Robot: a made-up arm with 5 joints.
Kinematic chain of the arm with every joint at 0, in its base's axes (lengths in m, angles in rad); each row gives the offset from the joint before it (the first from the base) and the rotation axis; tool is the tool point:
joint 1: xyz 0 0 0.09 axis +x
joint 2: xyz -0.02 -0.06 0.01 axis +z
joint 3: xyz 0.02 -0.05 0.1 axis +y
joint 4: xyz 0.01 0 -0.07 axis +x
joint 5: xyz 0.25 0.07 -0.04 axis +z
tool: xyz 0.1 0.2 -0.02
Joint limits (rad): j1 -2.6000..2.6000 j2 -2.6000..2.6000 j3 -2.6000..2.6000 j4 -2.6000..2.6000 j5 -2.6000..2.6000
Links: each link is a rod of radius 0.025 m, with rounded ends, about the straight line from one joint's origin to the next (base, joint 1, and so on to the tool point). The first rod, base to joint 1, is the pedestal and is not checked.
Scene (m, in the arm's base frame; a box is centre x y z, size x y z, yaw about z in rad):
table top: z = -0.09
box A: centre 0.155 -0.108 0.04 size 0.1 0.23 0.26 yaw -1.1
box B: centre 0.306 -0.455 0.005 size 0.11 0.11 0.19 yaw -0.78
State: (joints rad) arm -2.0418 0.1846 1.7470 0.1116 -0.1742
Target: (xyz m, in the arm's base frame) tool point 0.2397 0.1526 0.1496
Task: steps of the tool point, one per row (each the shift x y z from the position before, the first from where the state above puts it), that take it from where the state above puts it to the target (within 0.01 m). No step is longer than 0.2 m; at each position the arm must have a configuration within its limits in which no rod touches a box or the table.
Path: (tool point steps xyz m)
1: 0.1007 -0.0268 0.0340
2: 0.1046 0.0111 0.0664
3: 0.0945 0.0613 0.0774
4: 0.1364 0.1258 -0.0152
5: 0.0455 0.1717 -0.0227
6: -0.0102 0.0499 -0.0515
7: -0.0276 0.0423 -0.0449

